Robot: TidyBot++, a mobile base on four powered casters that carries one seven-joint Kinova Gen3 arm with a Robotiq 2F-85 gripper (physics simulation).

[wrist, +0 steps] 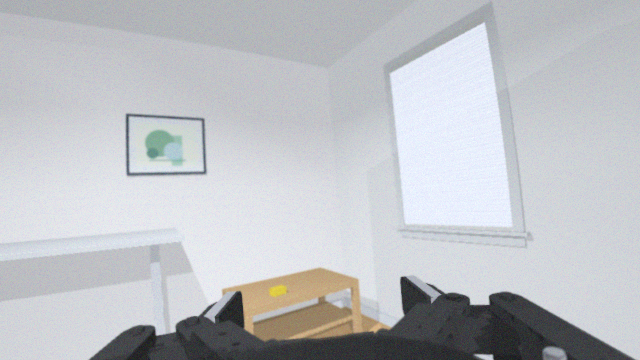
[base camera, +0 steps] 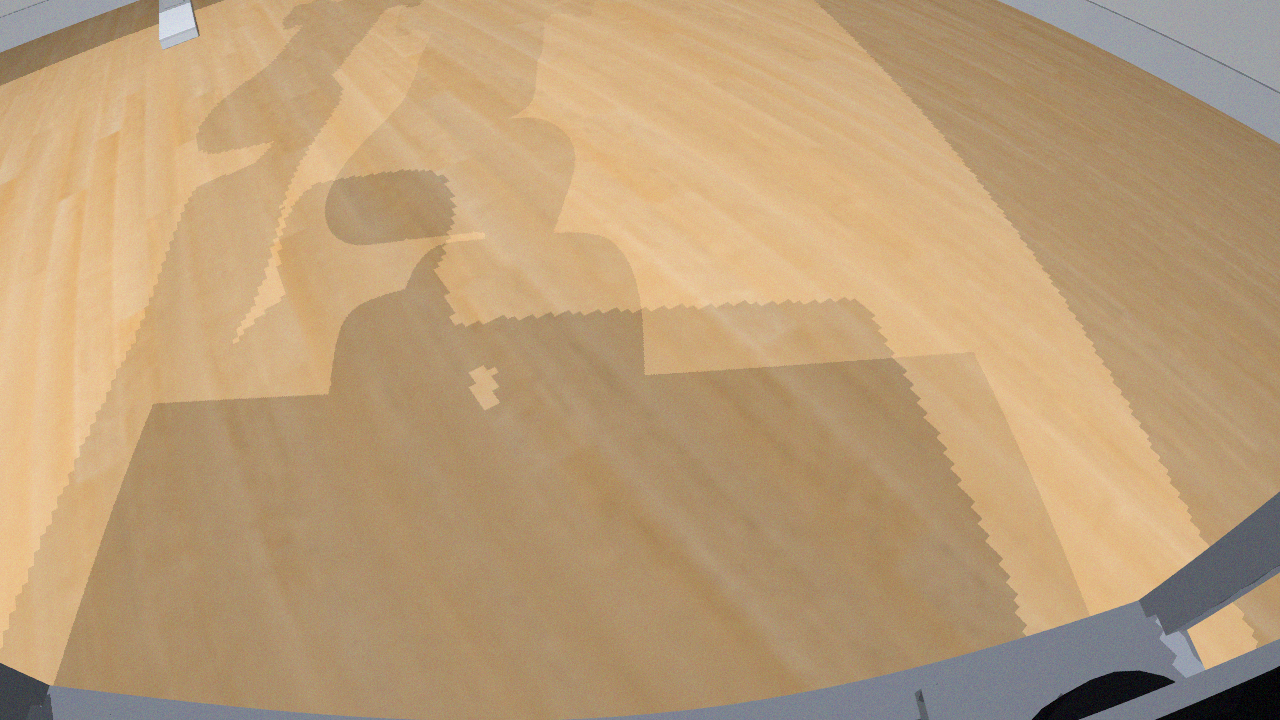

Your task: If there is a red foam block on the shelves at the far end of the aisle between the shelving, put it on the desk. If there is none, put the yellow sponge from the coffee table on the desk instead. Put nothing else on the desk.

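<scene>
The yellow sponge lies on the top of the wooden coffee table, low in the middle of the wrist view and some way off. The white desk stands at the left of the wrist view; its edge and a leg show, and its top surface is seen too flat to tell what lies on it. My gripper is open, with no object between its fingers, and is far from the sponge. The shelves and a red foam block do not show in either view.
A white foot or leg end stands on the floor at the top left of the base view. Walls border the floor at the top left and right. A framed picture and a window are on the walls.
</scene>
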